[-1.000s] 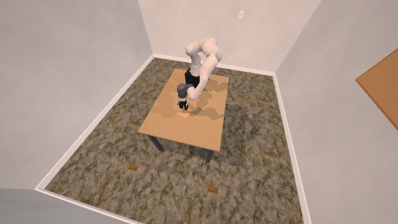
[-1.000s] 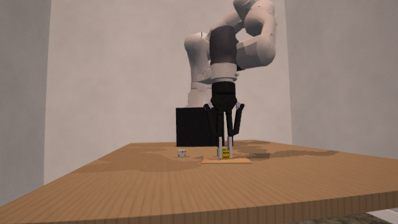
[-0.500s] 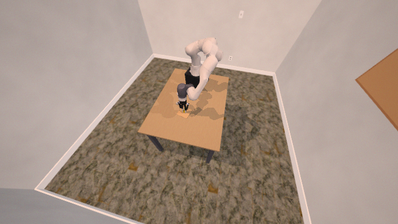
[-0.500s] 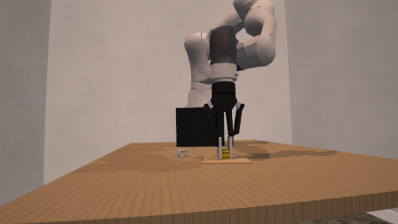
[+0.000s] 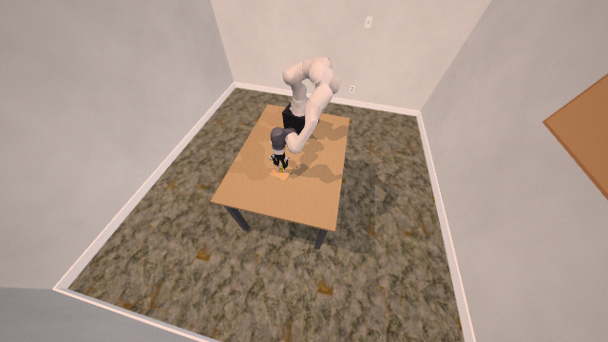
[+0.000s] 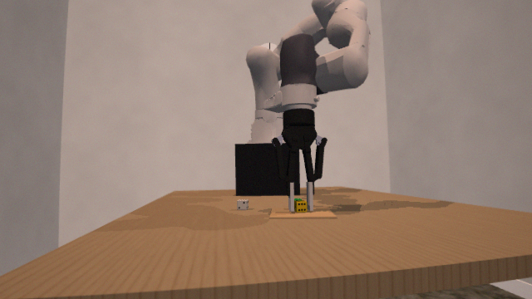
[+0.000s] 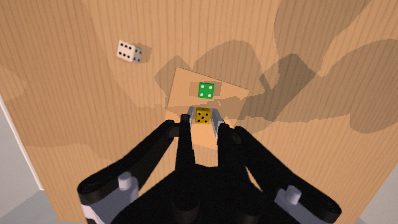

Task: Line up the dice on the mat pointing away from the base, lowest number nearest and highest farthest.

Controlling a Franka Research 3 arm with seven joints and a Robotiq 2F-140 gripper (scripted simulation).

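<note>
Now: the yellow die 2 cm below my hand. The rest, counted from my hand: tan mat: 4 cm below; then white die: 9 cm behind, 14 cm to the right, 3 cm below; then green die: 5 cm behind, 2 cm below.
</note>
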